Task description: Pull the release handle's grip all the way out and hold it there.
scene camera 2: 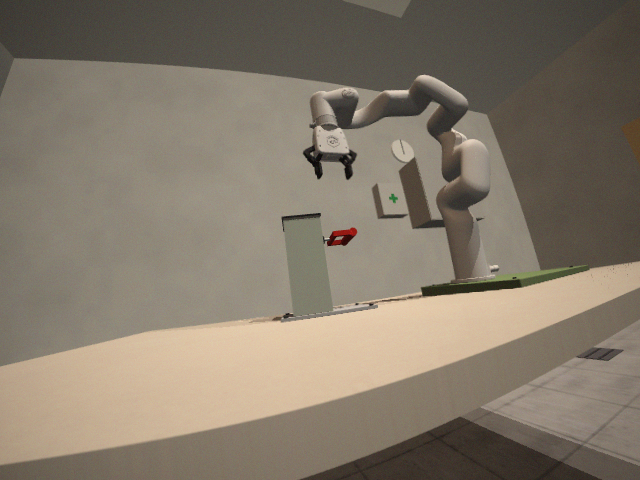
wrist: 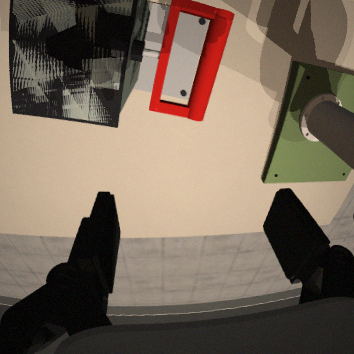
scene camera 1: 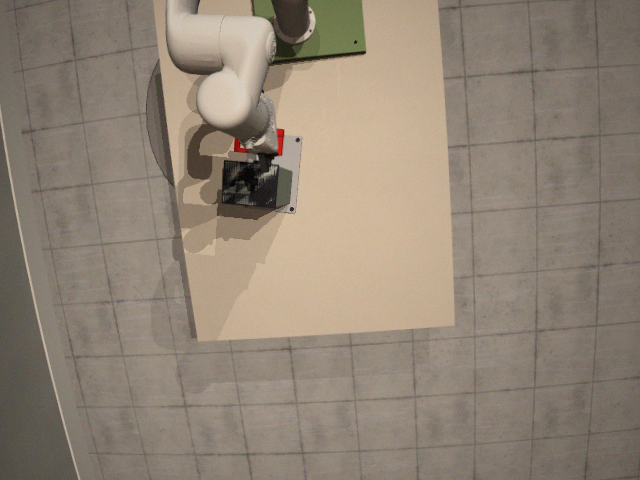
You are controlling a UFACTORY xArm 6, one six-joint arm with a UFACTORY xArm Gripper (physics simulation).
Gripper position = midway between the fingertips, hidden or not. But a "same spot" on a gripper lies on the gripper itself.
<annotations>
my gripper: scene camera 2; wrist 196,210; scene camera 1
same spot on my gripper: (scene camera 1: pixel 265 160) = (scene camera 2: pixel 310 147)
</annotations>
